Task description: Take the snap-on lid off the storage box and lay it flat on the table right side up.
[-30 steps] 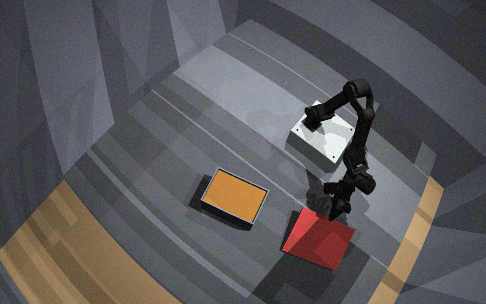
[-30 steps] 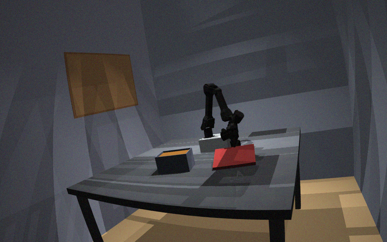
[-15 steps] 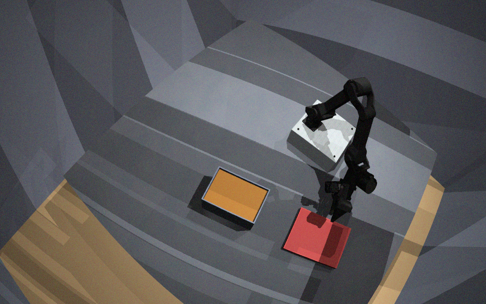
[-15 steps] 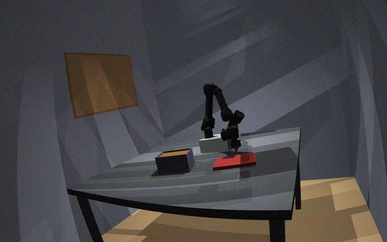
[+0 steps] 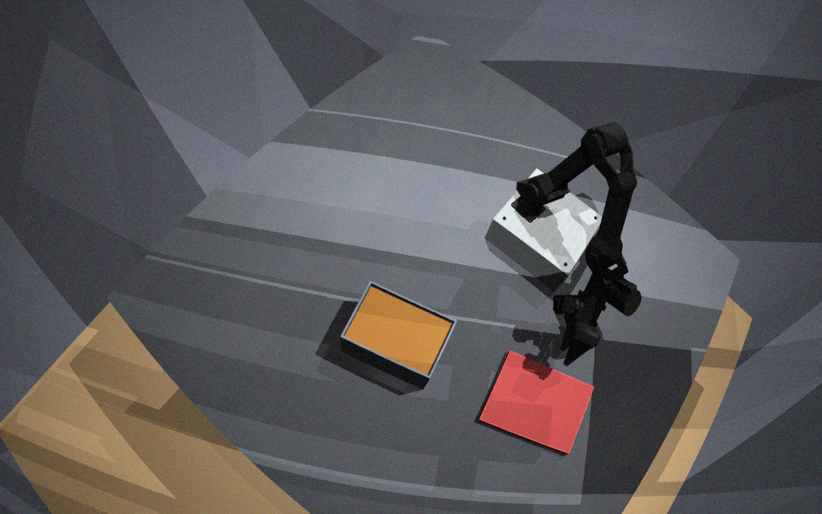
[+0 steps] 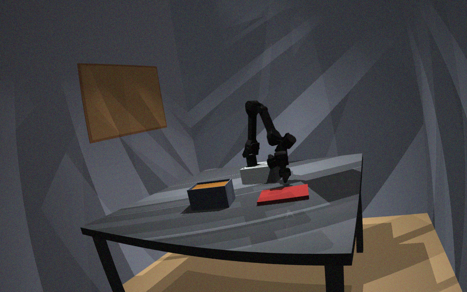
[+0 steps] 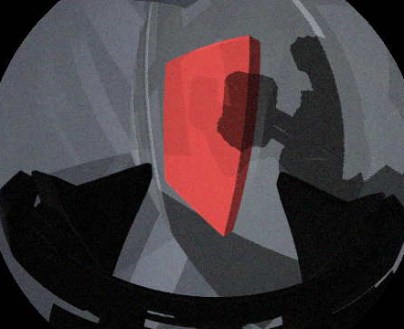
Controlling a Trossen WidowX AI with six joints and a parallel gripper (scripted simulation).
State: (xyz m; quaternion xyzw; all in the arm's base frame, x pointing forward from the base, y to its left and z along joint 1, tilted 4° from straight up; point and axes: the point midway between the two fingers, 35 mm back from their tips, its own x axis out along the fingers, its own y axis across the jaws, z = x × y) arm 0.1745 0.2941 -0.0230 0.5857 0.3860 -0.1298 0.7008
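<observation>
Now: the red lid 100 mm ahead of my gripper tip, 50 mm below it and 40 mm to the left of it. Also, from my gripper tip: storage box: 280 mm to the right, 230 mm ahead, 10 mm below.
</observation>
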